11 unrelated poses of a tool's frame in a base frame.
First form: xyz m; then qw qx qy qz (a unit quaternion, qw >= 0).
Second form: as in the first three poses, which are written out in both.
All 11 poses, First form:
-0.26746, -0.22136, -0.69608, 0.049, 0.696, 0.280, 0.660
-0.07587, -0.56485, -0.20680, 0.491, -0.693, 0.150, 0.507
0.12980, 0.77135, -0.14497, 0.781, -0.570, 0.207, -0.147
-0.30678, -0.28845, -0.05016, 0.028, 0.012, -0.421, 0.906
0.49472, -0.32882, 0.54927, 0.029, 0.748, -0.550, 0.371
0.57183, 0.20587, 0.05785, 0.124, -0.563, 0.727, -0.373
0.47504, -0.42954, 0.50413, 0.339, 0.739, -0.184, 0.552
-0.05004, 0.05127, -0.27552, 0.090, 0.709, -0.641, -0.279
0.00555, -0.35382, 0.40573, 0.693, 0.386, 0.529, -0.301
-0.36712, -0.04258, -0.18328, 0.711, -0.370, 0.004, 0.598
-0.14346, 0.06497, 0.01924, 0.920, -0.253, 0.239, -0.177
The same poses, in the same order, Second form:
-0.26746, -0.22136, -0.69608, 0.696, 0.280, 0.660, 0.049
-0.07587, -0.56485, -0.20680, -0.693, 0.150, 0.507, 0.491
0.12980, 0.77135, -0.14497, -0.570, 0.207, -0.147, 0.781
-0.30678, -0.28845, -0.05016, 0.012, -0.421, 0.906, 0.028
0.49472, -0.32882, 0.54927, 0.748, -0.550, 0.371, 0.029
0.57183, 0.20587, 0.05785, -0.563, 0.727, -0.373, 0.124
0.47504, -0.42954, 0.50413, 0.739, -0.184, 0.552, 0.339
-0.05004, 0.05127, -0.27552, 0.709, -0.641, -0.279, 0.090
0.00555, -0.35382, 0.40573, 0.386, 0.529, -0.301, 0.693
-0.36712, -0.04258, -0.18328, -0.370, 0.004, 0.598, 0.711
-0.14346, 0.06497, 0.01924, -0.253, 0.239, -0.177, 0.920

